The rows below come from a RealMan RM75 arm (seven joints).
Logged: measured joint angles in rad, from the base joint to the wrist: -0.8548, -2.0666, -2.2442, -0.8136, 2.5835, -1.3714, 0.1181; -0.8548, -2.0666, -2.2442, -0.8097, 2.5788, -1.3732, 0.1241; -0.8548, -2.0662, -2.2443, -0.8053, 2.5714, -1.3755, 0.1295; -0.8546, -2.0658, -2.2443, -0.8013, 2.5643, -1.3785, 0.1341; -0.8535, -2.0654, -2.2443, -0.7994, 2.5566, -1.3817, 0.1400; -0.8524, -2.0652, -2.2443, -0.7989, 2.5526, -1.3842, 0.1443; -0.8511, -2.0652, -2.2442, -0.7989, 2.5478, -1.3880, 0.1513; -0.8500, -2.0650, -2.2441, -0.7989, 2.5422, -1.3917, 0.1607; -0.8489, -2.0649, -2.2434, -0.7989, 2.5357, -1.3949, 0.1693; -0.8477, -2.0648, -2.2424, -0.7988, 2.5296, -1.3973, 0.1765; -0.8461, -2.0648, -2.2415, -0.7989, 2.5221, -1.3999, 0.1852; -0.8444, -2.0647, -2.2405, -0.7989, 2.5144, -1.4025, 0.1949; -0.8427, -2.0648, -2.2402, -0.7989, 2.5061, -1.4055, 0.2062
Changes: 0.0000, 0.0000, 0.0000, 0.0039, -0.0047, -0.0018, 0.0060; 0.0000, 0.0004, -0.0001, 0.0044, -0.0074, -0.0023, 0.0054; 0.0002, 0.0004, 0.0000, 0.0040, -0.0071, -0.0030, 0.0046; 0.0011, 0.0004, 0.0000, 0.0019, -0.0077, -0.0032, 0.0059; 0.0011, 0.0002, 0.0000, 0.0005, -0.0040, -0.0025, 0.0043; 0.0013, 0.0000, 0.0001, 0.0000, -0.0048, -0.0038, 0.0070; 0.0011, 0.0002, 0.0001, 0.0000, -0.0056, -0.0037, 0.0094; 0.0011, 0.0001, 0.0007, 0.0000, -0.0065, -0.0032, 0.0086; 0.0012, 0.0001, 0.0010, 0.0001, -0.0061, -0.0024, 0.0072; 0.0016, 0.0000, 0.0009, -0.0001, -0.0075, -0.0026, 0.0087; 0.0017, 0.0001, 0.0010, 0.0000, -0.0077, -0.0026, 0.0097; 0.0017, -0.0001, 0.0003, 0.0000, -0.0083, -0.0030, 0.0113
